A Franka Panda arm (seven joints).
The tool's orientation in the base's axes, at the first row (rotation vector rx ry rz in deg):
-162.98 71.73 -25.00
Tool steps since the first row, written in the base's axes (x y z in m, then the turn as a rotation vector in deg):
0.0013 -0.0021 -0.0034 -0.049 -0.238 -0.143
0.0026 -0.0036 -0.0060 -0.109 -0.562 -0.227
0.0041 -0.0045 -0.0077 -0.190 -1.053 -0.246
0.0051 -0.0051 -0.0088 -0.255 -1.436 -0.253
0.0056 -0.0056 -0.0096 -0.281 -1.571 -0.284
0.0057 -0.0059 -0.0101 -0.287 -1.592 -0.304
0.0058 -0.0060 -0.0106 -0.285 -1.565 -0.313
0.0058 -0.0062 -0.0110 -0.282 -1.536 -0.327
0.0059 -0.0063 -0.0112 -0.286 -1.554 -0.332
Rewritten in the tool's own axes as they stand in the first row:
0.0015 0.0009 0.0038 0.105 0.214 0.151
0.0028 0.0013 0.0068 0.280 0.488 0.251
0.0040 0.0010 0.0089 0.578 0.883 0.302
0.0048 0.0008 0.0103 0.812 1.192 0.334
0.0052 0.0009 0.0113 0.885 1.306 0.371
0.0054 0.0011 0.0118 0.891 1.327 0.391
0.0054 0.0011 0.0123 0.871 1.309 0.398
0.0055 0.0013 0.0127 0.848 1.288 0.409
0.0055 0.0013 0.0129 0.857 1.304 0.414

